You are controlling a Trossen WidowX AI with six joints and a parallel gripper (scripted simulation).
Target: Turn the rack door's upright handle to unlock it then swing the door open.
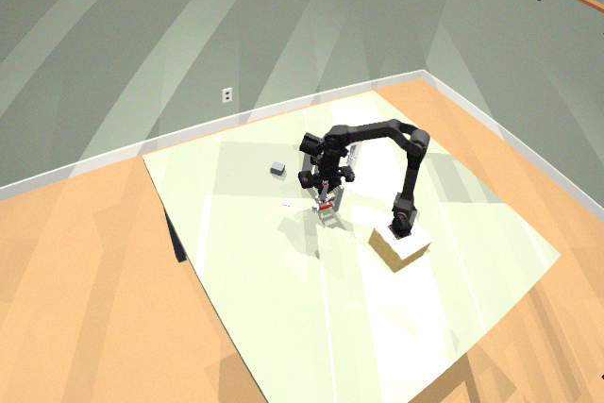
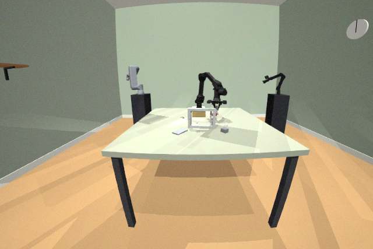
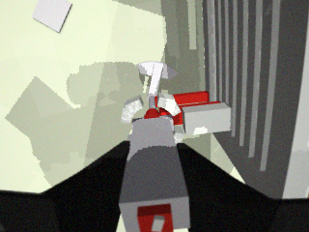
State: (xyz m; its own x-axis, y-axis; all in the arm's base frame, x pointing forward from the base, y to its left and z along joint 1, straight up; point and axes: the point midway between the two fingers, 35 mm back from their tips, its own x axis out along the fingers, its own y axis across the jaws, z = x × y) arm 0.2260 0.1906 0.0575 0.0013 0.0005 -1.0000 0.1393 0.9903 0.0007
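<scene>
My gripper tip is now 2 cm above the rack door handle and 1 cm short of it. Round my gripper tip: grey cube: 26 cm ahead, 10 cm below, 6 cm to the left.
</scene>
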